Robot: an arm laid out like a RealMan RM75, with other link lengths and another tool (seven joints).
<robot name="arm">
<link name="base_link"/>
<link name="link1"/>
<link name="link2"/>
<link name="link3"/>
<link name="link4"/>
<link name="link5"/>
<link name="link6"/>
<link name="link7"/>
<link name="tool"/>
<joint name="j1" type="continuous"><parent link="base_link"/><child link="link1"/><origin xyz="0.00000 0.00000 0.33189" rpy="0.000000 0.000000 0.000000"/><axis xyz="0 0 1"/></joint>
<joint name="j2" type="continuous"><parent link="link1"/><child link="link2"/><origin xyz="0.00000 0.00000 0.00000" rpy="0.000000 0.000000 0.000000"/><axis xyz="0 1 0"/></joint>
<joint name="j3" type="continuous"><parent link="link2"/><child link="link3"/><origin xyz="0.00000 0.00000 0.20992" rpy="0.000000 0.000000 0.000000"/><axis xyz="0 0 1"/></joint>
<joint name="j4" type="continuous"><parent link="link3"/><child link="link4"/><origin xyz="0.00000 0.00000 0.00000" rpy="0.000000 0.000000 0.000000"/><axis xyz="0 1 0"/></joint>
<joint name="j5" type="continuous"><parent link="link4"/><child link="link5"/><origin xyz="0.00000 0.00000 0.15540" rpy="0.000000 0.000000 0.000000"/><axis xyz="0 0 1"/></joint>
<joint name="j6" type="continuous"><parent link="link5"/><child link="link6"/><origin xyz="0.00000 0.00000 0.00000" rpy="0.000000 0.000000 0.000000"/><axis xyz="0 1 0"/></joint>
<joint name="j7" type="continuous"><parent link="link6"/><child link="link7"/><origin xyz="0.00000 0.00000 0.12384" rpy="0.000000 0.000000 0.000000"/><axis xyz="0 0 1"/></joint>
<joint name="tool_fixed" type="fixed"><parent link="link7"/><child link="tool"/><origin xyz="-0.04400 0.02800 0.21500" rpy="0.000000 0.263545 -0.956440"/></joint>
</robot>
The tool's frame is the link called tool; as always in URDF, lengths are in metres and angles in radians. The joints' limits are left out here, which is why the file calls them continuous.
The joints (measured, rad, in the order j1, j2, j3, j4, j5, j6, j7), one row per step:
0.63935, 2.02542, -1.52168, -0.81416, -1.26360, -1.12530, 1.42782
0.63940, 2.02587, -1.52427, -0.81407, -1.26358, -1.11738, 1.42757
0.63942, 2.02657, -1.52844, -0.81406, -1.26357, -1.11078, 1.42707
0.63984, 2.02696, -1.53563, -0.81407, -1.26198, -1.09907, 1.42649
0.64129, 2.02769, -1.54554, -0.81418, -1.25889, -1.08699, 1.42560
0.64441, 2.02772, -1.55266, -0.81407, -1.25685, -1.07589, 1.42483
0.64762, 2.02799, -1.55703, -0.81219, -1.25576, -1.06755, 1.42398
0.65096, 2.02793, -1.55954, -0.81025, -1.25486, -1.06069, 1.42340
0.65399, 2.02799, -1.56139, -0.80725, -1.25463, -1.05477, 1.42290
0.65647, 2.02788, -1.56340, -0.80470, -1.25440, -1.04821, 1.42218
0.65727, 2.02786, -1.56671, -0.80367, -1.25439, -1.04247, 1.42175
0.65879, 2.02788, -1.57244, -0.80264, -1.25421, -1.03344, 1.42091
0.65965, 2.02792, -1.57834, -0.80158, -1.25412, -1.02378, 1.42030
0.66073, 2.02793, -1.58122, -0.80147, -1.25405, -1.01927, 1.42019
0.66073, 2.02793, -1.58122, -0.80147, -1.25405, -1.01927, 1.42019
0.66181, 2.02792, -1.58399, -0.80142, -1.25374, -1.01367, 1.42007
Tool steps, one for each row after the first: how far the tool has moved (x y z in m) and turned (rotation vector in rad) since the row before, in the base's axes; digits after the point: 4 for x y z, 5 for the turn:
0.0008, 0.0017, -0.0008, 0.00401, -0.00291, -0.00348
0.0007, 0.0007, -0.0012, 0.00189, -0.00332, -0.00174
0.0010, 0.0016, -0.0016, 0.00399, -0.00487, -0.00341
0.0004, 0.0008, -0.0021, 0.00244, -0.00479, -0.00146
0.0001, 0.0014, -0.0015, 0.00392, -0.00466, -0.00041
0.0002, 0.0013, -0.0012, 0.00298, -0.00374, -0.00112
0.0001, 0.0015, -0.0007, 0.00321, -0.00279, -0.00114
0.0005, 0.0014, -0.0008, 0.00244, -0.00303, -0.00200
0.0007, 0.0016, -0.0008, 0.00321, -0.00336, -0.00226
0.0008, 0.0009, -0.0010, 0.00198, -0.00355, -0.00168
0.0011, 0.0011, -0.0016, 0.00304, -0.00557, -0.00151
0.0014, 0.0013, -0.0016, 0.00330, -0.00584, -0.00261
0.0003, 0.0005, -0.0007, 0.00151, -0.00262, -0.00028
0.0000, 0.0000, 0.0000, 0.00000, 0.00000, 0.00000
0.0004, 0.0009, -0.0006, 0.00250, -0.00258, -0.00096

